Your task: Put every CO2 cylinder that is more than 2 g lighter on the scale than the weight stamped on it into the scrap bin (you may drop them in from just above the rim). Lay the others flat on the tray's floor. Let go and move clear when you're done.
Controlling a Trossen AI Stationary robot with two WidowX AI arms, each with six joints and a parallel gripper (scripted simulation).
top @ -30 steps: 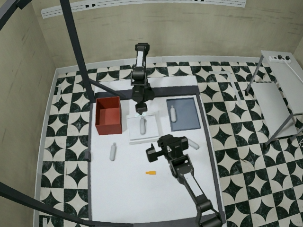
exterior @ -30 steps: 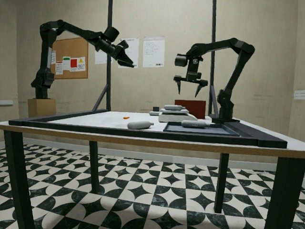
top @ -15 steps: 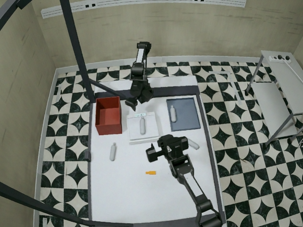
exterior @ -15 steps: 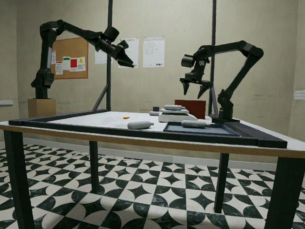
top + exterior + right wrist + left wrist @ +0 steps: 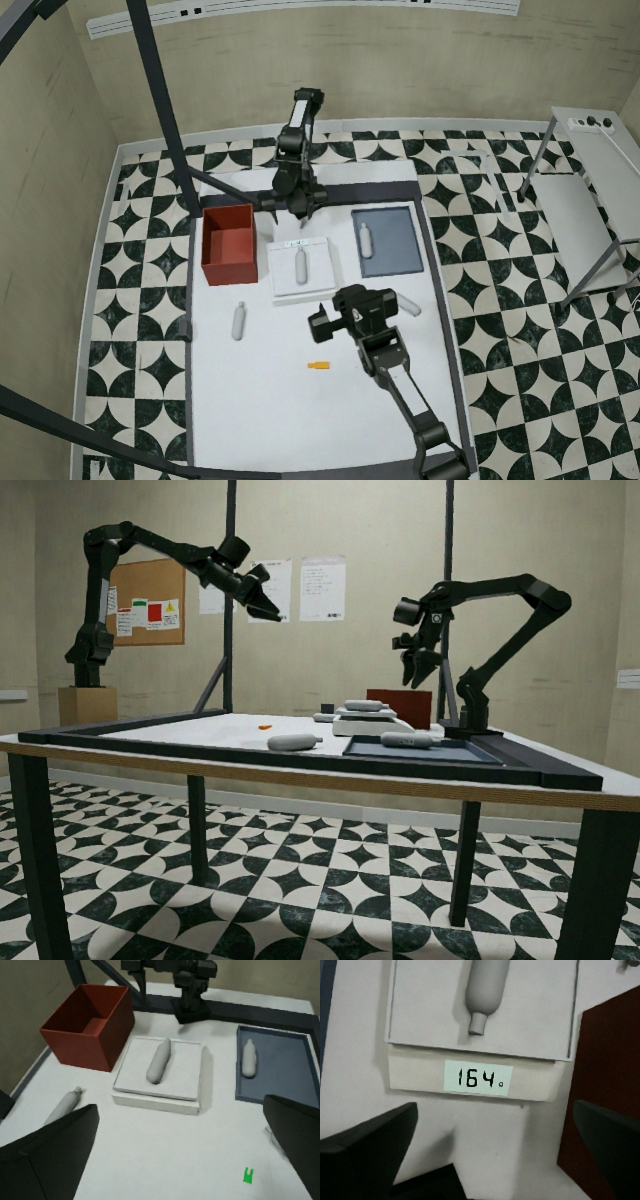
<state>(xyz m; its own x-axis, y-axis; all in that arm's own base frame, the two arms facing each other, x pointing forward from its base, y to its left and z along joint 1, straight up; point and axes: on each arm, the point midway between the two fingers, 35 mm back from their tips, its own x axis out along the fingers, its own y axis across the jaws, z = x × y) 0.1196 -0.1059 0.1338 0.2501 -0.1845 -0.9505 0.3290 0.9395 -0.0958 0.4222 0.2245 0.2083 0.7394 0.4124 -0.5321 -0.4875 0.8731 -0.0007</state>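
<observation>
The blue-grey tray lies 270 mm ahead of my left hand, 150 mm below it and 70 mm to the right of it. From my left hand the other things lie so: green marker 330 mm to the right, 160 mm below, 160 mm ahead; then scale 130 mm below, 110 mm to the right, 10 mm behind; then red scrap bin 200 mm behind, 130 mm below, 10 mm to the left.
</observation>
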